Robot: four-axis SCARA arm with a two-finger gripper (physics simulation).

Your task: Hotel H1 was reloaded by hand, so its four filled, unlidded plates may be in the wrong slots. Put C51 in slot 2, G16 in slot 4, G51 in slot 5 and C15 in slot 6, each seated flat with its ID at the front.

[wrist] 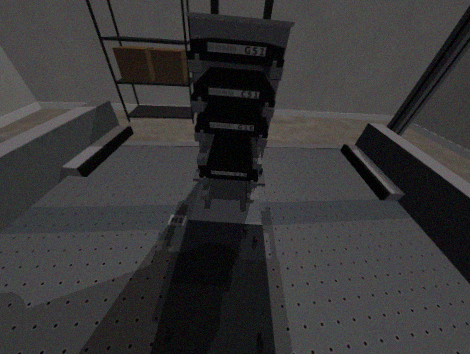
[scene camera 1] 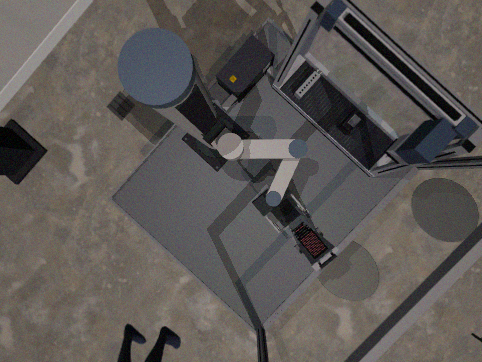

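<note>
Hotel H1 stands upright near the board's edge, labels towards the wrist camera. In the wrist view its plates, top to bottom, are G51, C51, G16 and a lowest plate whose ID is too blurred to read surely. The gap above the lowest plate is wider than the one above G16. Slot numbers are not readable. The plates look level. In the scene view the top plate shows red wells. My gripper is open and empty, in front of the hotel, with its fingers wide to either side.
An H1 tag lies on the perforated board. A framed gantry with a dark deck stands at the upper right. A dark box with a yellow mark stands near the arm's column. A shelf with cartons is behind.
</note>
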